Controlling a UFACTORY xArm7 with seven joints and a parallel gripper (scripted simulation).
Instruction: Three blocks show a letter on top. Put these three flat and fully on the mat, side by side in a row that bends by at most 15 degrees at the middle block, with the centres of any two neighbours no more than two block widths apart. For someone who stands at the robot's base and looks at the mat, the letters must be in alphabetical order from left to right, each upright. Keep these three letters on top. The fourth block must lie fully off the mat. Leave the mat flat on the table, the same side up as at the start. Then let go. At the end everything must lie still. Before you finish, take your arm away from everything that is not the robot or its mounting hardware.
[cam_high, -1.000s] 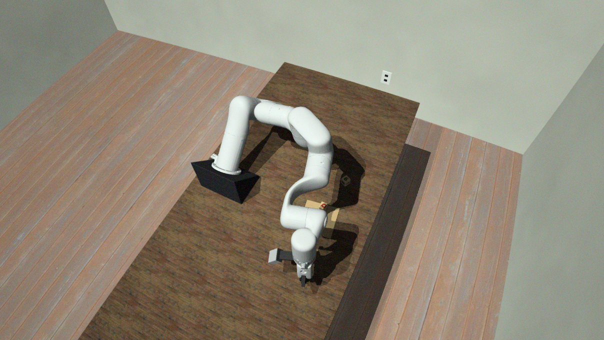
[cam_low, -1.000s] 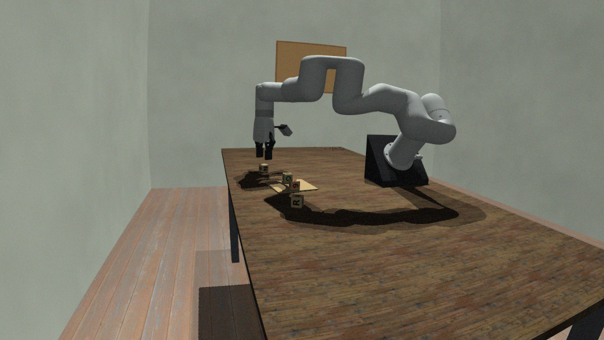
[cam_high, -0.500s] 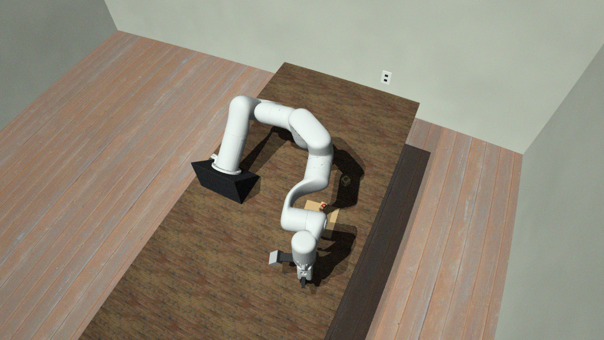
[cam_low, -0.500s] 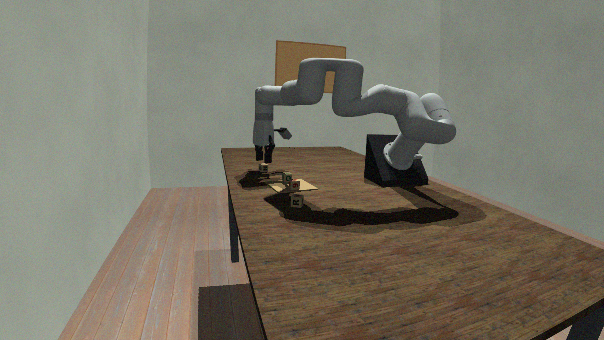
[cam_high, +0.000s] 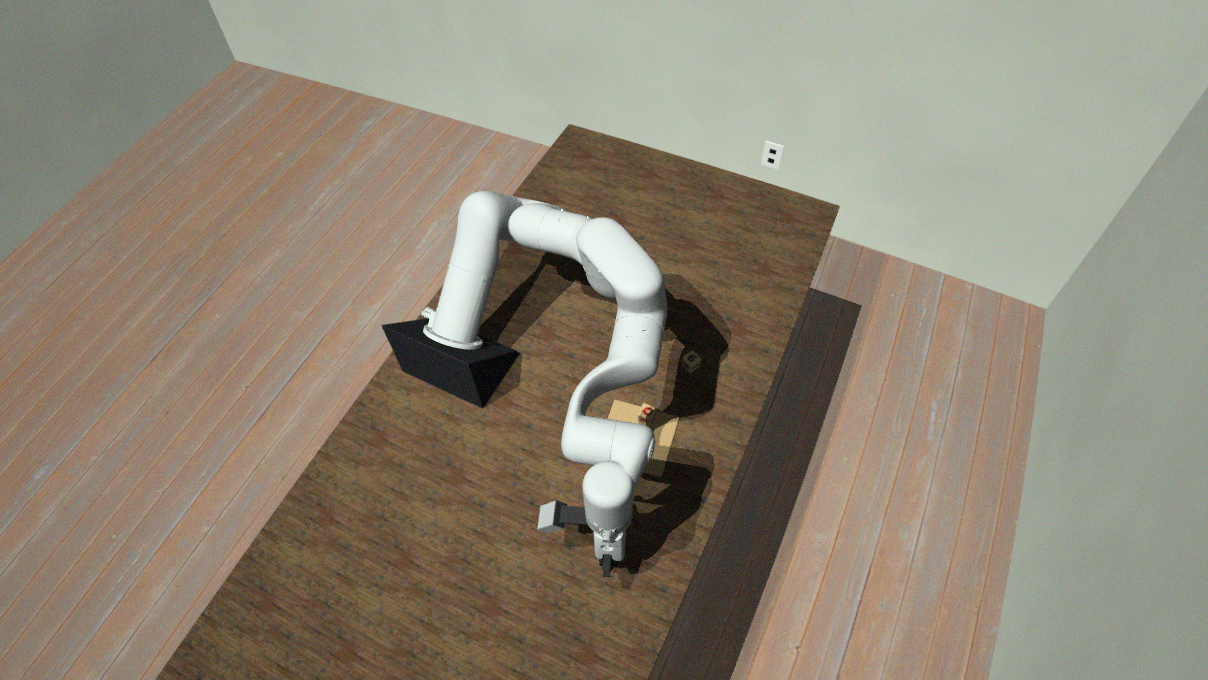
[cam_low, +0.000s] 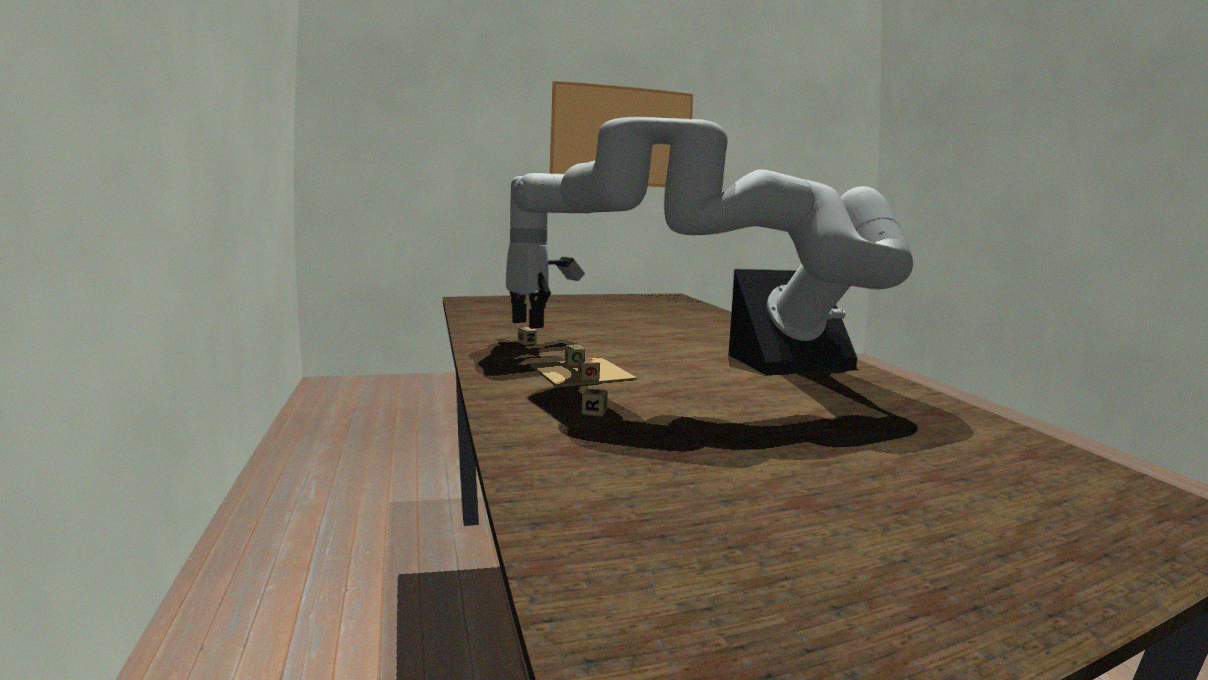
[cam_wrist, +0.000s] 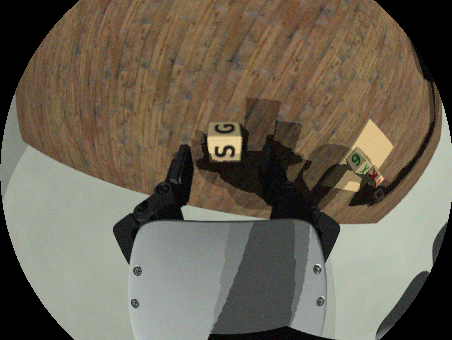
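The S block is 40 mm below my hand. Round my hand: red-marked block 280 mm to the left, 80 mm behind, 30 mm below; tan mat 240 mm to the left, 70 mm behind, 50 mm below.
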